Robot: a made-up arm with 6 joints. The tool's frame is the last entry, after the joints. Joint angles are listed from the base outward. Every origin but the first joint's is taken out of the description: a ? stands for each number. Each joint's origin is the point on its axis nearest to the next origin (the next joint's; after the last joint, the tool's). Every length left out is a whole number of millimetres.
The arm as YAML. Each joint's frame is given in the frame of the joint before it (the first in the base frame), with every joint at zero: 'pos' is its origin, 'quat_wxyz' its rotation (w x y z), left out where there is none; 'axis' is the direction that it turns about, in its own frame. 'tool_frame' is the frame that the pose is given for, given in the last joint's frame.
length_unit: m
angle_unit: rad
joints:
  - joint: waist
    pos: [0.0, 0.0, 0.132]
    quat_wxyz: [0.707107, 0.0, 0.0, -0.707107]
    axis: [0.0, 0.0, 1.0]
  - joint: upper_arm
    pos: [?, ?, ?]
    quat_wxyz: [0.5, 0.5, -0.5, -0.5]
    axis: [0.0, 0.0, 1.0]
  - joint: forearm
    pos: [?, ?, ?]
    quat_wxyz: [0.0, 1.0, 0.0, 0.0]
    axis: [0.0, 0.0, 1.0]
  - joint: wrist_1
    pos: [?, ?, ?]
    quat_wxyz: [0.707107, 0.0, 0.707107, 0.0]
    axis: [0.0, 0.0, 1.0]
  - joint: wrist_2
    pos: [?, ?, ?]
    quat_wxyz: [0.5, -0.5, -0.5, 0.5]
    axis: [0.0, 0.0, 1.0]
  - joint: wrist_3
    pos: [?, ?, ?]
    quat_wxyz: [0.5, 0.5, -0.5, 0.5]
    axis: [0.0, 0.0, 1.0]
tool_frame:
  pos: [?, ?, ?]
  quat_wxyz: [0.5, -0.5, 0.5, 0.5]
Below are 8 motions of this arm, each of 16 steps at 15 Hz.
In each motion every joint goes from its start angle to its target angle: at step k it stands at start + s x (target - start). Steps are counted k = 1, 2, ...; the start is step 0. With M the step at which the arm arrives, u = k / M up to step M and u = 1 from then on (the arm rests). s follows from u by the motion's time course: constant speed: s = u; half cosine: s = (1 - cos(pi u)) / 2; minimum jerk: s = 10 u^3 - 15 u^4 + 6 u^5.
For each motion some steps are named. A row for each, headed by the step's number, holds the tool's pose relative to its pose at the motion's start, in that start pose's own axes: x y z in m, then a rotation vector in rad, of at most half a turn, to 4 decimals.
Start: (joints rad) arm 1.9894 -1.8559 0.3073 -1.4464 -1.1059 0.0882
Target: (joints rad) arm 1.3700 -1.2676 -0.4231 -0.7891 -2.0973 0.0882
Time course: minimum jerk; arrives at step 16
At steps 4, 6, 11, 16:
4: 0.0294 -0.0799 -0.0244 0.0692 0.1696 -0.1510
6: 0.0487 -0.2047 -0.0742 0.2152 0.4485 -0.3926
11: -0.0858 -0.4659 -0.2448 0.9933 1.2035 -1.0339
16: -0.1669 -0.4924 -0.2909 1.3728 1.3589 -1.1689

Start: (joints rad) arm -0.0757 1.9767 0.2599 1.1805 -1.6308 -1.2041
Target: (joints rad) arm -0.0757 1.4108 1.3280 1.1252 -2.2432 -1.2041
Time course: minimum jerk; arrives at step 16
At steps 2, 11, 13, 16:
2: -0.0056 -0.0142 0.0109 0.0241 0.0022 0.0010
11: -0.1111 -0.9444 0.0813 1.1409 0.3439 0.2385
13: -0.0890 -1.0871 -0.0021 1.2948 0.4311 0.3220
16: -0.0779 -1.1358 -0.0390 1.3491 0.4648 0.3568

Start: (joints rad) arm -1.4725 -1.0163 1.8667 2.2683 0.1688 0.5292
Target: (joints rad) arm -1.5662 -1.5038 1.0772 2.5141 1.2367 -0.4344
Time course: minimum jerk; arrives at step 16
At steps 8, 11, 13, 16:
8: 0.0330 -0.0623 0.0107 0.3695 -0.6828 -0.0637
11: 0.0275 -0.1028 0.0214 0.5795 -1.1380 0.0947
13: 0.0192 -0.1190 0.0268 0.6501 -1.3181 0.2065
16: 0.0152 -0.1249 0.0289 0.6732 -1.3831 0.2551

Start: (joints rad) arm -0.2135 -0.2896 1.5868 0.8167 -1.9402 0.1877
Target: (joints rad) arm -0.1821 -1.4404 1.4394 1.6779 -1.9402 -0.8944
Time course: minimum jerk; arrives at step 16
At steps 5, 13, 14, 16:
5: -0.1372 -0.1260 -0.1289 0.3811 -0.1036 -0.0981
13: -0.4027 -0.4010 -0.9532 2.1372 -0.4694 -0.2672
14: -0.4017 -0.4013 -0.9914 2.2142 -0.4786 -0.2691
16: -0.4009 -0.4011 -1.0101 2.2520 -0.4828 -0.2699

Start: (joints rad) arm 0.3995 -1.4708 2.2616 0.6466 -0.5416 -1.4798
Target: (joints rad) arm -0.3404 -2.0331 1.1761 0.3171 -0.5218 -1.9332
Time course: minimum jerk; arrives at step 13
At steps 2, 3, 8, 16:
2: 0.0045 0.0117 -0.0172 0.0191 0.0305 0.0017
3: 0.0111 0.0347 -0.0511 0.0555 0.0902 0.0037
8: -0.1040 0.2816 -0.4214 0.3718 0.7406 -0.1069
16: -0.2602 0.3619 -0.5500 0.4463 1.0137 -0.2375

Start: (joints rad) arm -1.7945 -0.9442 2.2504 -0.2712 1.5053 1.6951
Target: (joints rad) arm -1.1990 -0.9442 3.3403 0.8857 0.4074 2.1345
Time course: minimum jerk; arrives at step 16
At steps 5, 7, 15, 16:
5: 0.1762 -0.0381 -0.0685 -0.1864 -0.2034 -0.0485
7: 0.3572 -0.1387 -0.1279 -0.4950 -0.4070 -0.1067
15: 0.6384 -0.6345 -0.0985 -1.8568 -0.5518 -0.2727
16: 0.6385 -0.6364 -0.0978 -1.8623 -0.5504 -0.2732

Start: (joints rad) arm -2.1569 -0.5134 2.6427 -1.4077 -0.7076 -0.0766
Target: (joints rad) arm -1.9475 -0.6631 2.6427 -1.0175 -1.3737 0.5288
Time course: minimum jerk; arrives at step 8
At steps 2, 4, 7, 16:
2: -0.0116 0.0118 0.0256 -0.1004 0.0439 -0.0213
4: -0.0651 0.0606 0.1196 -0.4647 0.2218 -0.1094
7: -0.1481 0.1272 0.2224 -0.8450 0.4726 -0.2218
16: -0.1512 0.1296 0.2255 -0.8561 0.4817 -0.2254

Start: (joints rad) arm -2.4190 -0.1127 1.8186 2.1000 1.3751 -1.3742
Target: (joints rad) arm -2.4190 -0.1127 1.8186 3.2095 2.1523 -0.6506
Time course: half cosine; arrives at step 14
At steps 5, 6, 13, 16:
5: 0.0573 0.0129 -0.0068 -0.2293 0.2359 0.3015
6: 0.0775 0.0184 -0.0140 -0.2941 0.3109 0.4253
13: 0.1649 0.0521 -0.0942 -0.4018 0.5780 1.1708
16: 0.1660 0.0528 -0.0964 -0.3989 0.5805 1.1859

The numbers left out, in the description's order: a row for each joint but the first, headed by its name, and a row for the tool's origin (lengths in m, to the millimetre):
upper_arm: 0.0 0.0 0.0
forearm: 0.0 0.484 0.0
wrist_1: -0.59 0.0 0.0
wrist_2: -0.189 0.0 0.0
wrist_3: 0.0 0.0 0.0
tool: 0.0 0.0 0.0

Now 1 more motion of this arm.
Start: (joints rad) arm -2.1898 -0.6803 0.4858 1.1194 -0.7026 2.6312
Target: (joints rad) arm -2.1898 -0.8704 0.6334 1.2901 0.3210 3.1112
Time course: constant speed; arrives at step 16
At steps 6, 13, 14, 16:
6: -0.0768 0.0683 -0.0396 -0.1761 0.4520 -0.0559
13: -0.1747 0.1465 -0.0714 -0.4208 0.9812 -0.0087
14: -0.1894 0.1574 -0.0747 -0.4580 1.0559 0.0074
16: -0.2190 0.1791 -0.0802 -0.5333 1.2043 0.0459

